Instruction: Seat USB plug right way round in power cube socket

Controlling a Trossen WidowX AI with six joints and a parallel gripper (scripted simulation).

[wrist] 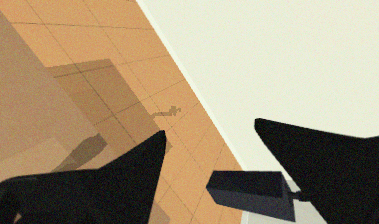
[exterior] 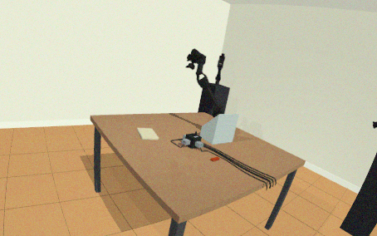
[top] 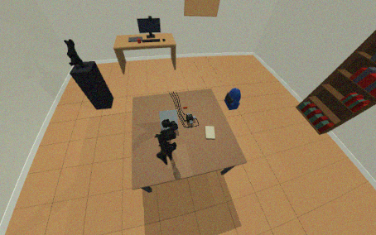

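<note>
Right now my gripper tip is 72 cm to the right of the socket, 44 cm above it and 32 cm short of it. The rest, counted from my gripper tip: small piece (92 cm to the left, 50 cm below, 31 cm ahead); then pad (56 cm ahead, 50 cm below, 46 cm to the left).
</note>
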